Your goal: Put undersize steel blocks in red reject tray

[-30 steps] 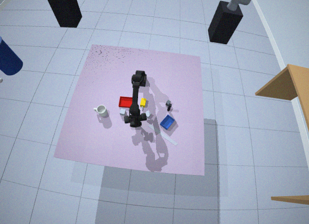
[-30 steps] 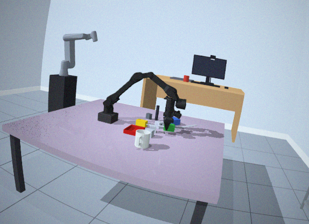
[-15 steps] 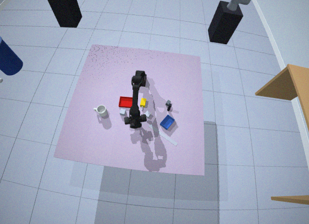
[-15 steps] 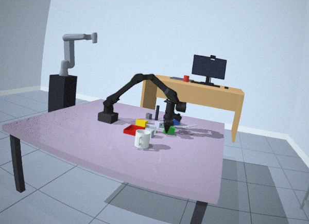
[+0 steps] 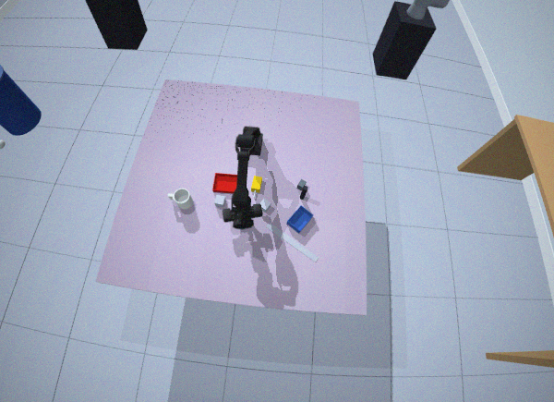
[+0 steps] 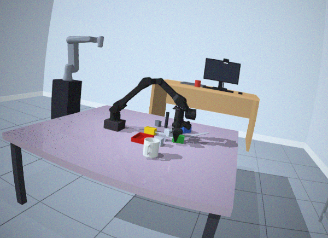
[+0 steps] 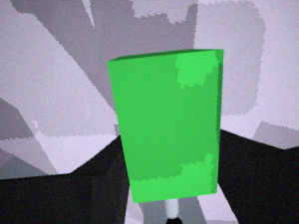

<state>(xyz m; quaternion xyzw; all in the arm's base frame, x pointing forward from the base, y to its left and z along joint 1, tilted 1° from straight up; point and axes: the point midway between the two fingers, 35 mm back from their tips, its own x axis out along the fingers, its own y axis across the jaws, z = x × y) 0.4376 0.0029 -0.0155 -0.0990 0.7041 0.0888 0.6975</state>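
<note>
My gripper tip is now 7 cm past the steel block, 13 cm to the left of it and 2 cm below it. The rest, counted from my gripper tip: red reject tray: 18 cm behind, 11 cm to the right; yellow gauge: 16 cm behind, 5 cm to the left, 2 cm above; green GO gauge: 1 cm behind, 2 cm above.
</note>
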